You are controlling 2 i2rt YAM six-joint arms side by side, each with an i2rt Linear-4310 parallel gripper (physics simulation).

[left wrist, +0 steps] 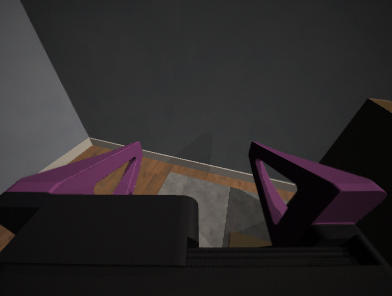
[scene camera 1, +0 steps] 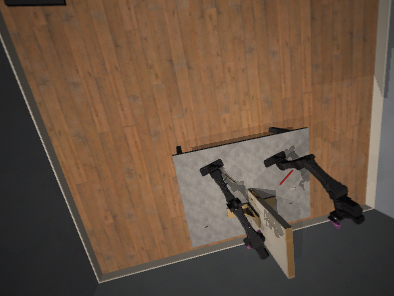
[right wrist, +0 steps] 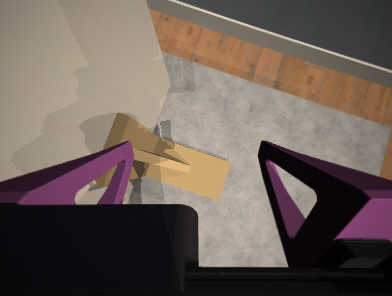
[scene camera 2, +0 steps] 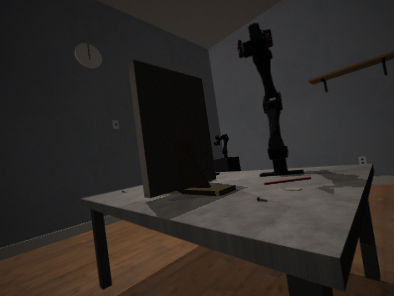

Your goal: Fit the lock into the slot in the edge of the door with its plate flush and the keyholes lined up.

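Seen in the pictures: left gripper, fingertip midpoint: [left wrist: 195,147] [scene camera 1: 344,224] [scene camera 2: 250,36]; right gripper, fingertip midpoint: [right wrist: 195,148]; left arm's base, origin of the base link: [scene camera 1: 274,159] [scene camera 2: 281,174]; right arm's base, origin of the base link: [scene camera 1: 211,167].
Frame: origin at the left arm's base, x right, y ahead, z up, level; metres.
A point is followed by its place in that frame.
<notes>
The off-white door [scene camera 1: 274,239] {x 0.384, y 0.313, z 0.409 m} [scene camera 2: 170,125] {x 0.357, y 0.376, z 0.290 m} [left wrist: 367,150] {x 0.367, y 0.412, z 0.463 m} [right wrist: 40,65] {x 0.397, y 0.357, z 0.337 m} stands upright in wooden supports [scene camera 2: 220,190] {x 0.154, y 0.416, z 0.017 m} [right wrist: 202,175] {x 0.529, y 0.267, z 0.018 m} on the table. I cannot make out the lock or the slot in any view. My left gripper [scene camera 1: 336,224] [scene camera 2: 255,41] {x 0.000, y 0.274, z 0.573 m} [left wrist: 195,147] {x 0.000, y 0.274, z 0.573 m} is open and empty, raised high to the right of the door in scene camera 1; the door shows at the right of the left wrist view. My right gripper [scene camera 1: 254,240] {x 0.507, y 0.307, z 0.325 m} [right wrist: 195,148] {x 0.507, y 0.307, z 0.325 m} is open and empty, close to the door's left side in scene camera 1. The supports lie below its fingers.
On the grey table [scene camera 1: 200,232] {x 0.884, y 0.310, z 0.000 m} [scene camera 2: 310,220] {x -0.107, y 0.628, z 0.000 m}, a red stick [scene camera 1: 286,177] {x -0.041, y 0.217, z 0.006 m} [scene camera 2: 287,180] {x -0.044, y 0.224, z 0.005 m} lies near the left arm's base. A small pale thing [scene camera 2: 292,189] {x -0.066, y 0.364, z 0.000 m} and a dark screw [scene camera 2: 261,199] {x 0.003, y 0.497, z 0.005 m} lie near it. A wall shelf [scene camera 2: 350,69] shows in scene camera 2.
</notes>
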